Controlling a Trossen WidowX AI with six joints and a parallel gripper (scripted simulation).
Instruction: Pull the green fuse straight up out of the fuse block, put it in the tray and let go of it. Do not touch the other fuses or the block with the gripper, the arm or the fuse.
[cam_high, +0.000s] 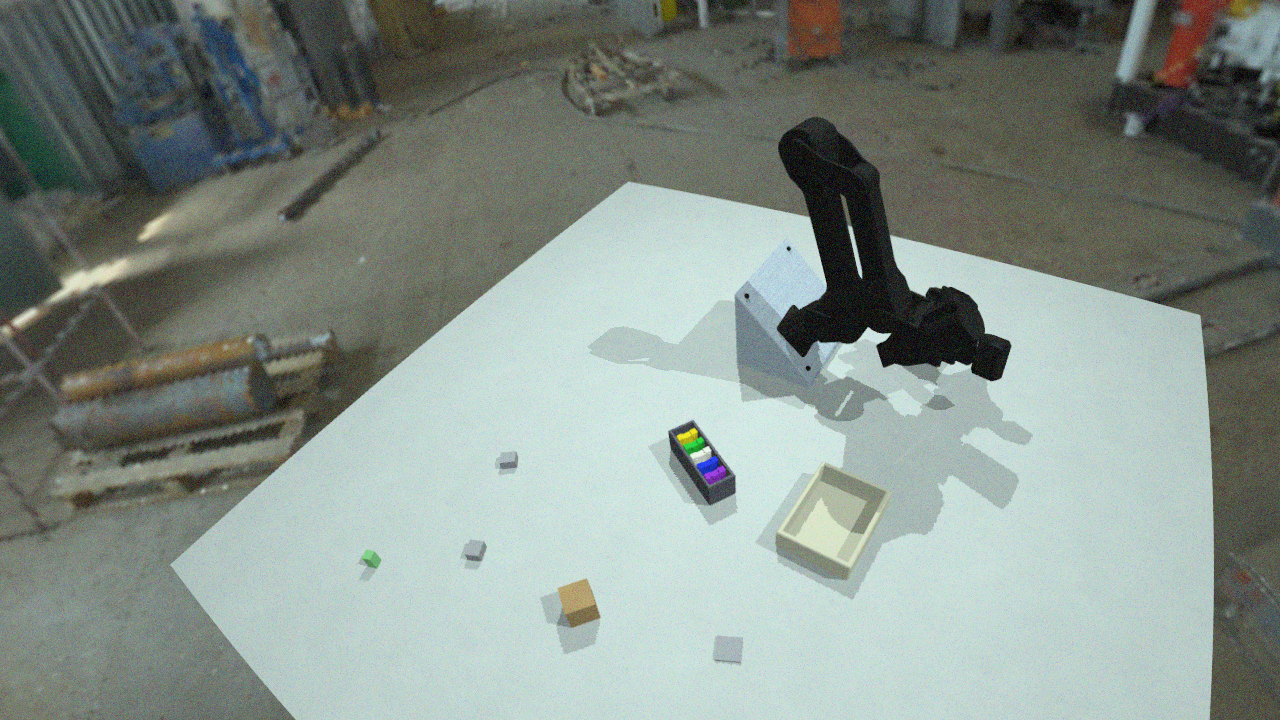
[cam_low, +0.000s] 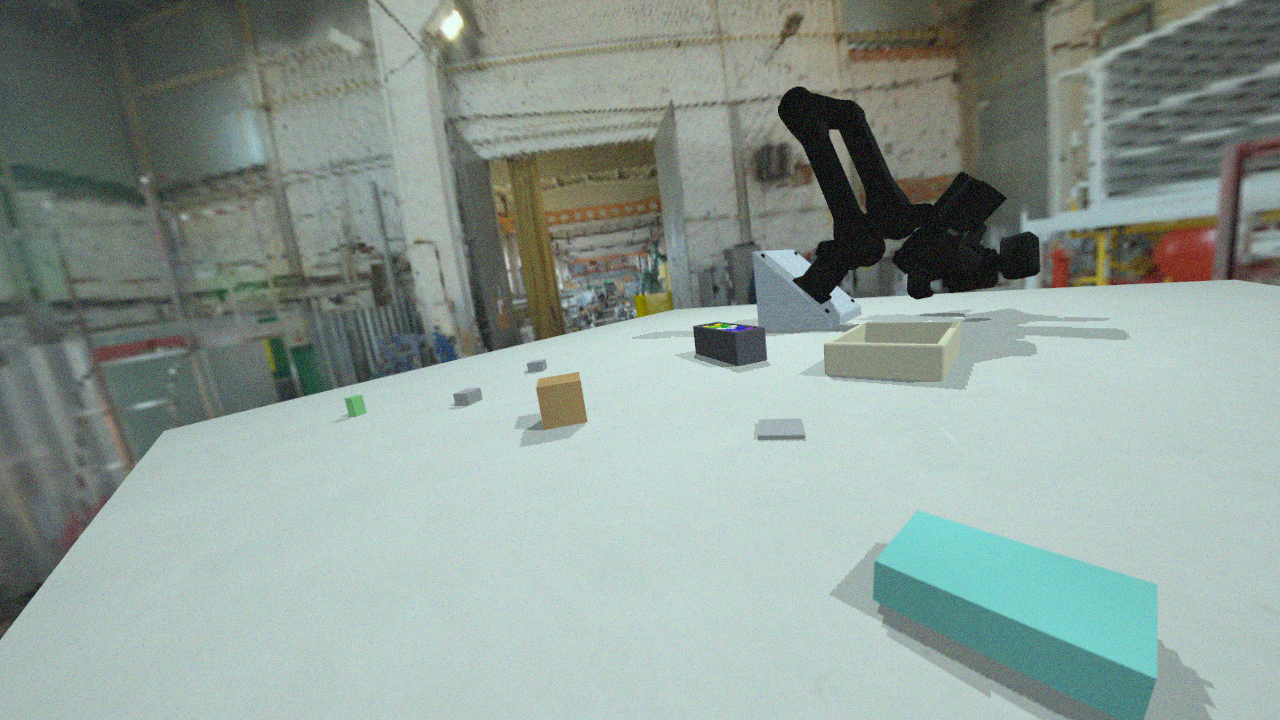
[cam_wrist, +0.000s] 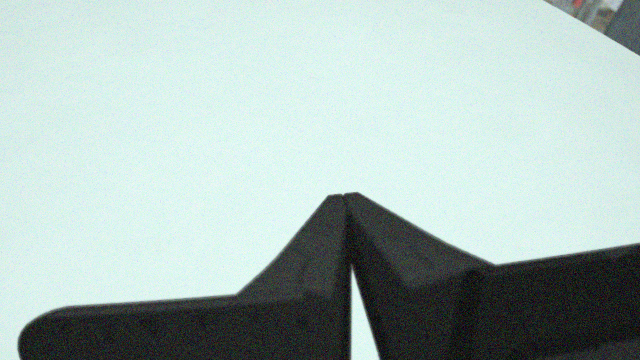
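The blue fuse is 420 mm ahead of my gripper tip, 280 mm to the right of it and 20 mm below it. From my gripper tip the other things lie so: white fuse 410 mm ahead, 290 mm to the right, 20 mm below; beige tray 410 mm ahead, 90 mm to the right, 40 mm below; purple fuse 430 mm ahead, 260 mm to the right, 20 mm below.
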